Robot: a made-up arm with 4 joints.
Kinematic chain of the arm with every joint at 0, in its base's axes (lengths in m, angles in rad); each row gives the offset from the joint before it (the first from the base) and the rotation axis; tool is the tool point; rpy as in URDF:
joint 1: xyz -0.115 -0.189 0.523 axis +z
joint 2: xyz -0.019 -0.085 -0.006 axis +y
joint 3: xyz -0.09 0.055 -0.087 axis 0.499 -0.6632 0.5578
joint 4: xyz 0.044 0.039 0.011 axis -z
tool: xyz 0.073 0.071 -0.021 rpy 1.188 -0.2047 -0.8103
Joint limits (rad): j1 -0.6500..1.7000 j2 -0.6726..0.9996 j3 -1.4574..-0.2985 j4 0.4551..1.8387
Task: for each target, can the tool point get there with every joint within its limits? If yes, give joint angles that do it. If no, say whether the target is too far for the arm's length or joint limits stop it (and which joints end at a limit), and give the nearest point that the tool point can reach.
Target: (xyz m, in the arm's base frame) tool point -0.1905 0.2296 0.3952
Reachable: no: too far | nearest point -0.1036 -0.0648 0.4101 | short by 0.307 m
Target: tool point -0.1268 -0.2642 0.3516
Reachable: yes | joints -0.2642 0.0094 -0.7688 0.8423
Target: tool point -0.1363 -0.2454 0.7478
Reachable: no: joint limits stop it (at a limit: joint 2, joint 3, joint 4) | nearest point -0.1831 -0.3694 0.5376 | short by 0.248 m
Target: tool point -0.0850 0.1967 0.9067
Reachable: no: too far | nearest point -0.1067 -0.0830 0.4497 | short by 0.536 m
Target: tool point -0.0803 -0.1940 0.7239
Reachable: no: joint limits stop it (at a limit: joint 1, joint 2, joint 3, joint 4) | nearest point 0.0374 -0.3071 0.5376 | short by 0.248 m
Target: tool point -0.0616 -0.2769 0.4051
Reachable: yes | joints 0.7795 -0.0005 -0.4275 1.7141
